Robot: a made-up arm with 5 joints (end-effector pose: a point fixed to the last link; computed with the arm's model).
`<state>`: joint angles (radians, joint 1 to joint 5).
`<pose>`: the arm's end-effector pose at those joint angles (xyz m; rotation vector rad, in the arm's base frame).
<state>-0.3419 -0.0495 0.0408 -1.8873 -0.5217</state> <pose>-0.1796 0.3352 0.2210 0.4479 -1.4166 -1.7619</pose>
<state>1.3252 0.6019 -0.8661 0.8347 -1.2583</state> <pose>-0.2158 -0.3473 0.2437 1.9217 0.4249 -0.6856</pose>
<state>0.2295 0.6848 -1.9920 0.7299 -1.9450</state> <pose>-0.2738 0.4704 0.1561 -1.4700 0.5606 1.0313</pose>
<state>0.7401 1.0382 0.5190 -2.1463 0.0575</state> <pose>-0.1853 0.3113 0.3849 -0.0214 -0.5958 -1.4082</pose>
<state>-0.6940 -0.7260 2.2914 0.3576 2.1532</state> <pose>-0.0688 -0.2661 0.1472 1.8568 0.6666 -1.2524</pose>
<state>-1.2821 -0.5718 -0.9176 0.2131 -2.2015</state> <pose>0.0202 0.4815 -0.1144 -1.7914 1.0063 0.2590</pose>
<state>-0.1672 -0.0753 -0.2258 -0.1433 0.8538</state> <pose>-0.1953 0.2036 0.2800 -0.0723 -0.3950 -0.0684</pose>
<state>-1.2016 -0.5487 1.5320 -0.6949 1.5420</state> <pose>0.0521 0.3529 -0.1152 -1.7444 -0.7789 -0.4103</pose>
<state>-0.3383 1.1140 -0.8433 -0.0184 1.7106</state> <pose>-0.0920 0.2562 0.5284 0.9024 -0.0617 -0.0241</pose>
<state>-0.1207 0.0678 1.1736 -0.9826 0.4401</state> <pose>-0.2837 0.1965 0.1062 -0.3451 -1.1583 0.1346</pose>
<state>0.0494 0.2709 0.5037 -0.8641 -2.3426</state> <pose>-0.2020 0.0276 -0.1938 2.8299 -1.1796 -0.1145</pose>
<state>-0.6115 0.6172 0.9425 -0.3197 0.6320</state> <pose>-0.2227 0.3695 0.2094 0.2503 -1.2666 -0.0397</pose>
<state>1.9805 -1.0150 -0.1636 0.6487 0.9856</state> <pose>-0.0067 0.1615 0.6780 1.7338 -1.2014 -2.1377</pose>
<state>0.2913 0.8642 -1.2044 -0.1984 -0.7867</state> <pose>-0.3831 0.1193 0.2235 2.0106 -0.1903 -1.8187</pose>
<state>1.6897 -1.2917 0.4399 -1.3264 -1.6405</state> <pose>0.2075 0.0691 0.9055 0.2323 0.2408 1.4989</pose>
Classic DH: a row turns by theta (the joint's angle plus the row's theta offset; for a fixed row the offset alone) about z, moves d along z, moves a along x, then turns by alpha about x. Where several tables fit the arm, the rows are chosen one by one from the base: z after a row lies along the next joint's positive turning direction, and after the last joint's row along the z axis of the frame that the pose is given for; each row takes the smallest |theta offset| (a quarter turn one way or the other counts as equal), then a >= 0, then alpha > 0; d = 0 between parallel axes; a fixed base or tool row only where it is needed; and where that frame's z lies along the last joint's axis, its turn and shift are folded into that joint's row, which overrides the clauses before.
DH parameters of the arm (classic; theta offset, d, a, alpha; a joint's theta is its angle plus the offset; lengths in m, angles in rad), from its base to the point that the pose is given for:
base (fixed): 1.0752 0.3246 0.117 -1.1205
joint 1: 0.8931 0.0493 -0.0315 2.4849
joint 2: 1.2687 -0.2637 -0.1521 -2.3281
joint 3: 0.6619 -0.2562 0.0012 0.8753
joint 4: -0.4167 -0.0678 -0.0196 -1.6562
joint 5: -0.6849 0.0694 0.0958 1.2042
tool (fixed): -1.3098 0.2463 0 0

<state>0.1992 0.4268 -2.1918 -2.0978 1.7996</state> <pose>-0.0154 0.1980 -0.1227 -0.5548 -2.9963 0.3665</pose>
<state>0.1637 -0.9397 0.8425 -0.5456 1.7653</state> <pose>-0.1805 -0.2503 0.0764 -2.6575 -0.5397 0.7742</pose>
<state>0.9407 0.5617 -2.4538 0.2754 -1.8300</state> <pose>-0.2906 0.3017 0.2836 -1.2202 1.4652 1.7922</pose>
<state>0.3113 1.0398 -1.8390 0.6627 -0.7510</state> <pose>-0.3910 0.2731 0.1347 -2.4166 0.2779 1.6086</pose>
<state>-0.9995 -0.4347 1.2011 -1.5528 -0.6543</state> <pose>-0.2141 0.2687 -0.0671 0.5324 -2.0852 -0.4594</pose>
